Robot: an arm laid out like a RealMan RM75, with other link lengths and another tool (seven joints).
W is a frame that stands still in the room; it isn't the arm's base.
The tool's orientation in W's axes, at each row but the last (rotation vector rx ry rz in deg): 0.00, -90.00, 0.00; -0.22, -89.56, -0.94; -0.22, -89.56, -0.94; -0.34, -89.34, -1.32; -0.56, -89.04, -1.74; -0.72, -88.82, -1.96; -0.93, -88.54, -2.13; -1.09, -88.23, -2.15; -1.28, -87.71, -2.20; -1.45, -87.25, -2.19; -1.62, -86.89, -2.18
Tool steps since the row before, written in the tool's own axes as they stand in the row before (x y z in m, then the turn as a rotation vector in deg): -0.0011, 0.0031, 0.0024, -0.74, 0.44, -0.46; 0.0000, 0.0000, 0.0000, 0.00, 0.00, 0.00; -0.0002, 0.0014, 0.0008, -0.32, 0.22, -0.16; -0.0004, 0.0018, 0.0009, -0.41, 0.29, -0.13; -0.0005, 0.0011, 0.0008, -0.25, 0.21, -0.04; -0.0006, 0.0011, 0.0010, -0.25, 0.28, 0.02; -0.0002, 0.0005, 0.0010, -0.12, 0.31, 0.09; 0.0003, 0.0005, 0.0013, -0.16, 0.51, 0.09; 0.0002, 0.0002, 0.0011, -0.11, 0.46, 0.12; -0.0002, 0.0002, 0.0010, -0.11, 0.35, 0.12; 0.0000, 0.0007, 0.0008, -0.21, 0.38, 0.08
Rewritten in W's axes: -0.0024, 0.0031, -0.0011, 0.46, 0.44, -0.74; 0.0000, 0.0000, 0.0000, 0.00, 0.00, 0.00; -0.0008, 0.0014, -0.0002, 0.16, 0.22, -0.32; -0.0009, 0.0018, -0.0004, 0.13, 0.29, -0.41; -0.0008, 0.0011, -0.0005, 0.04, 0.21, -0.25; -0.0010, 0.0011, -0.0006, -0.02, 0.28, -0.25; -0.0010, 0.0005, -0.0002, -0.08, 0.31, -0.11; -0.0013, 0.0005, 0.0003, -0.08, 0.51, -0.15; -0.0011, 0.0002, 0.0002, -0.11, 0.47, -0.10; -0.0010, 0.0002, -0.0002, -0.11, 0.36, -0.10; -0.0008, 0.0007, 0.0000, -0.07, 0.38, -0.20
